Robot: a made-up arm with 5 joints.
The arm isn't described. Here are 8 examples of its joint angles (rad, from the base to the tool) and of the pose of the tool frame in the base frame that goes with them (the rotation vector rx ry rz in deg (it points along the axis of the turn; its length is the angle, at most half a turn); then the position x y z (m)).
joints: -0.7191 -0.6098 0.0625 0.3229 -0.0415
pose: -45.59 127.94 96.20 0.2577 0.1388 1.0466
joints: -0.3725 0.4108 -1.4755 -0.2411 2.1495
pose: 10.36 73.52 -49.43 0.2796 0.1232 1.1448
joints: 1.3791 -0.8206 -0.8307 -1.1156 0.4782
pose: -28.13 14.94 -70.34 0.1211 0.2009 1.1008
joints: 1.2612 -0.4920 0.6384 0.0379 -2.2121
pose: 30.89 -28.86 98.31 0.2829 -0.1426 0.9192
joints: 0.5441 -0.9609 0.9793 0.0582 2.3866
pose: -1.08 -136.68 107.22 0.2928 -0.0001 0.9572
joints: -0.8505 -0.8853 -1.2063 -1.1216 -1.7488
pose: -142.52 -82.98 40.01 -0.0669 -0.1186 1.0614
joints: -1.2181 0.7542 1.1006 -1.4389 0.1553
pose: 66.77 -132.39 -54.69 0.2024 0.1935 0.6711
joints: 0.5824 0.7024 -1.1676 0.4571 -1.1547
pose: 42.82 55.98 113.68 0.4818 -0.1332 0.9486
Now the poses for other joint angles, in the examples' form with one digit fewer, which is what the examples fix.
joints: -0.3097 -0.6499 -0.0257 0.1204 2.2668
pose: -17.1 100.1 -75.4 0.227 0.101 1.129
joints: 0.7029 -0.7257 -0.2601 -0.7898 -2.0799
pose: -88.3 27.6 108.6 0.198 0.083 1.137
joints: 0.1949 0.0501 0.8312 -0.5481 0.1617
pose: 33.8 150.5 64.0 0.386 -0.009 0.790
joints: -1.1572 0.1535 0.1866 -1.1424 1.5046
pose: -57.5 87.2 11.9 0.236 0.271 0.958
